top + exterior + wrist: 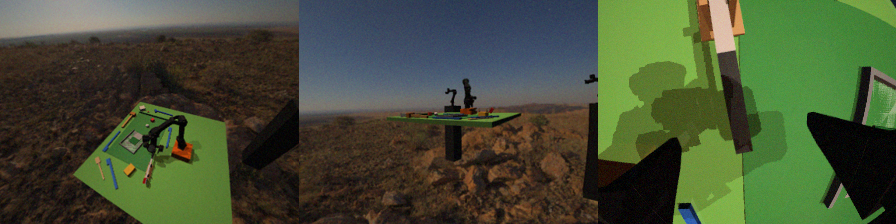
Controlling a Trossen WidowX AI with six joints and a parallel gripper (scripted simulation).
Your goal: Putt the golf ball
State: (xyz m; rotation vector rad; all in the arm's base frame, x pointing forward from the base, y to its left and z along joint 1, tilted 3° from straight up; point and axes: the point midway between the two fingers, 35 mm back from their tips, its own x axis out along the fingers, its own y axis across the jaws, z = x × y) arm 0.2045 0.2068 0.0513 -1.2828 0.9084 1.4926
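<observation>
The putter is 120 mm to the left of my gripper tip, 40 mm behind it and 30 mm below it. Round my gripper tip: white golf ball (310 mm to the right, 290 mm ahead, 70 mm below); orange block (230 mm to the left, 110 mm ahead, 70 mm below); red piece (430 mm to the right, 290 mm ahead, 70 mm below).
</observation>
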